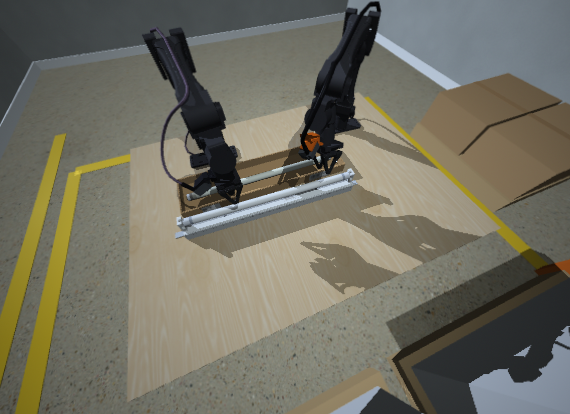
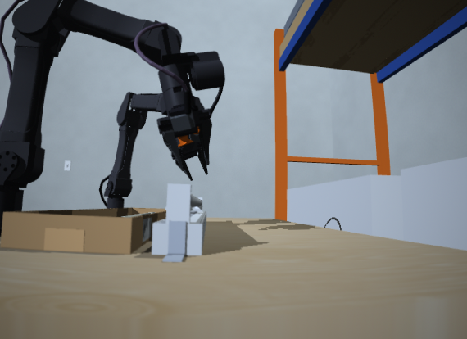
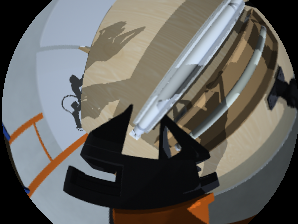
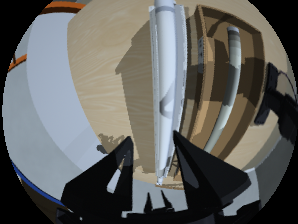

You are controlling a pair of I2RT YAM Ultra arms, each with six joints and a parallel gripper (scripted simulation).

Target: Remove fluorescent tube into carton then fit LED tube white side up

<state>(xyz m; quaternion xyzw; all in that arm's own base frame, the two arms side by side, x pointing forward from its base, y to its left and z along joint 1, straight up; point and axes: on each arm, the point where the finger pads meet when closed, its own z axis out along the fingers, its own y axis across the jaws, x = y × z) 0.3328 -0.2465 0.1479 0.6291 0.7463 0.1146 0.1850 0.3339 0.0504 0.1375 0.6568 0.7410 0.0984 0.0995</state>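
Right now my right hand is 10 mm past the LED tube, 120 mm to the right of it and 70 mm above it. From my right hand the other things lie so: brown carton 150 mm behind, 120 mm to the left, 110 mm below; then white fixture 10 mm behind, 120 mm to the left, 80 mm below; then old fluorescent tube 150 mm behind, 120 mm to the left, 120 mm below.
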